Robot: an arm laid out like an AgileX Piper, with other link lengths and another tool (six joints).
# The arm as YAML. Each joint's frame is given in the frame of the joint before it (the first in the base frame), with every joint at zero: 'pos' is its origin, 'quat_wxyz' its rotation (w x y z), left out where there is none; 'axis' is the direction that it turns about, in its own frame. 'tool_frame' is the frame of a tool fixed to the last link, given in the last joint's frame.
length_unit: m
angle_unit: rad
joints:
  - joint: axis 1
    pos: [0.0, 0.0, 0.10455]
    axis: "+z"
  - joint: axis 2
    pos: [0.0, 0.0, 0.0]
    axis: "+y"
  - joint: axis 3
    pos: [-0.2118, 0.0, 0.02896]
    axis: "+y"
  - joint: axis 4
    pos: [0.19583, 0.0, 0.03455]
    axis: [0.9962, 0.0, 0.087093]
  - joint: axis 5
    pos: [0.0, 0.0, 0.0]
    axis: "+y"
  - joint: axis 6
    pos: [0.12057, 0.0, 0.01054]
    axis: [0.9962, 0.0, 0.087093]
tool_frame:
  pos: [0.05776, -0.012, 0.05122]
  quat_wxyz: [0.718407, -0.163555, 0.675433, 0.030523]
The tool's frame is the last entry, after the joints.
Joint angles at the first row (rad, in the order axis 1, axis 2, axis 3, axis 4, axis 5, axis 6):
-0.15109 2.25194 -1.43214 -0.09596 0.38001 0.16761
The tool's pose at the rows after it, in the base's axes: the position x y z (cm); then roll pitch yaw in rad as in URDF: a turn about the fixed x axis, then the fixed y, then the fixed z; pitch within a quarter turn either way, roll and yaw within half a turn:
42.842 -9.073 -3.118 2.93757 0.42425 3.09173
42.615 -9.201 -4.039 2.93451 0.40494 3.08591
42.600 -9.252 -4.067 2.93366 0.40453 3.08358
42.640 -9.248 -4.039 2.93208 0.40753 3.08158
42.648 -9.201 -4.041 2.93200 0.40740 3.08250
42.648 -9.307 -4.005 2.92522 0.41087 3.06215
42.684 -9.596 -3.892 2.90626 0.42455 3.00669
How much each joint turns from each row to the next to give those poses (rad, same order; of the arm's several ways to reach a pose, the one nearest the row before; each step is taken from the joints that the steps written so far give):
-0.00712 0.06679 -0.03700 0.00000 0.00000 0.00079
-0.00375 0.02454 -0.00606 0.00109 0.00102 0.00002
-0.00127 0.00083 -0.00038 0.00105 0.00004 -0.00003
0.00000 0.00000 0.00004 0.00220 -0.00287 0.00002
0.00111 0.00002 -0.00002 0.00000 0.00014 0.00017
0.00000 -0.00003 -0.00110 -0.00331 -0.00100 0.02190
0.00000 0.00002 -0.00080 -0.01079 -0.00975 0.06143

